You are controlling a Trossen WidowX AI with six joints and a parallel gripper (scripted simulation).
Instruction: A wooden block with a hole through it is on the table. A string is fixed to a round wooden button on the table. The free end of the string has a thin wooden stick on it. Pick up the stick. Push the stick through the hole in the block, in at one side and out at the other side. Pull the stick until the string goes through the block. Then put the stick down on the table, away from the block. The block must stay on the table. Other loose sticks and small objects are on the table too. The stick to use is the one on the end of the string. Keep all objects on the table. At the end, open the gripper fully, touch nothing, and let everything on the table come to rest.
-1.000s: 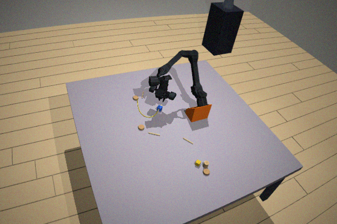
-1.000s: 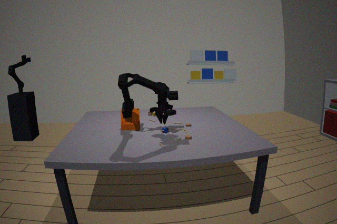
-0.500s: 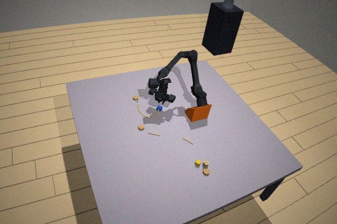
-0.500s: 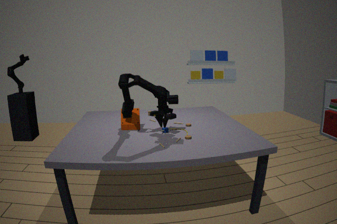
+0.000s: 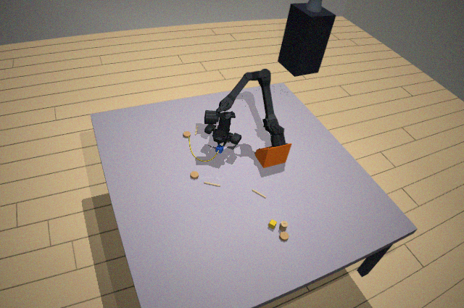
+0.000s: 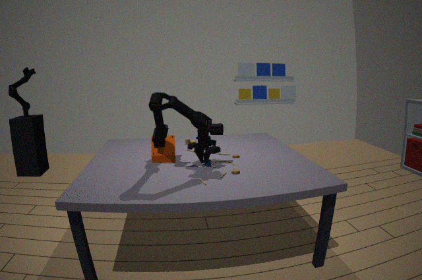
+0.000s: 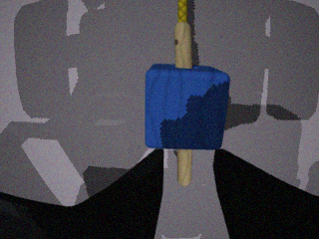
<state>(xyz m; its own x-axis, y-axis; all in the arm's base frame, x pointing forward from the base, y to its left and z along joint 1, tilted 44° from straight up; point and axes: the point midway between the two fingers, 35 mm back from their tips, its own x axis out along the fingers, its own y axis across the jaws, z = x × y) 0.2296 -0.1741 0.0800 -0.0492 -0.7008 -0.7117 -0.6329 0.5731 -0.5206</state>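
Now: gripper tip 20 mm short of the blue cube and 20 mm to the right of it. Round my gripper tip: wooden block 30 mm behind, 560 mm to the left; then yellow cube 10 mm ahead, 530 mm to the left; then thin wooden stick 30 mm ahead, 30 mm to the left.
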